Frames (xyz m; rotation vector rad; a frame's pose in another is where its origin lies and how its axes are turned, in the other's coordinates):
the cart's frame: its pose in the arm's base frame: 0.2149 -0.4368 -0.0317 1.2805 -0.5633 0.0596
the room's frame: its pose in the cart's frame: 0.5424 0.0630 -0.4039 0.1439 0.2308 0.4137
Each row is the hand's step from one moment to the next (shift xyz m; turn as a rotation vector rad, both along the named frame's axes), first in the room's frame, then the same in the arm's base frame.
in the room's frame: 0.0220 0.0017 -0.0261 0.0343 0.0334 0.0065
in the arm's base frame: 0.0168 0.0273 0.0119 -0.0006 0.0029 0.0482
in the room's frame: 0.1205 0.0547 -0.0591 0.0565 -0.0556 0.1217
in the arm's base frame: 0.0510 0.0771 0.1116 0.0663 -0.1265 0.0264
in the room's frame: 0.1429 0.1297 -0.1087 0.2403 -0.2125 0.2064
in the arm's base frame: 0.0183 0.1425 0.1686 0.2971 -0.2292 0.0686
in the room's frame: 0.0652 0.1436 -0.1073 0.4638 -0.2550 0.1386
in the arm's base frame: -0.0457 0.1388 0.1226 0.4897 -0.1568 0.1869
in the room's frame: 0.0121 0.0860 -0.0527 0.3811 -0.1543 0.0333
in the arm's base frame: -0.0473 0.0700 0.0564 0.3714 -0.0388 0.1753
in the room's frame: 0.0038 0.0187 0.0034 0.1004 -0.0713 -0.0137
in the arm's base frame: -0.0110 0.0008 0.0159 0.1219 0.0054 0.0213
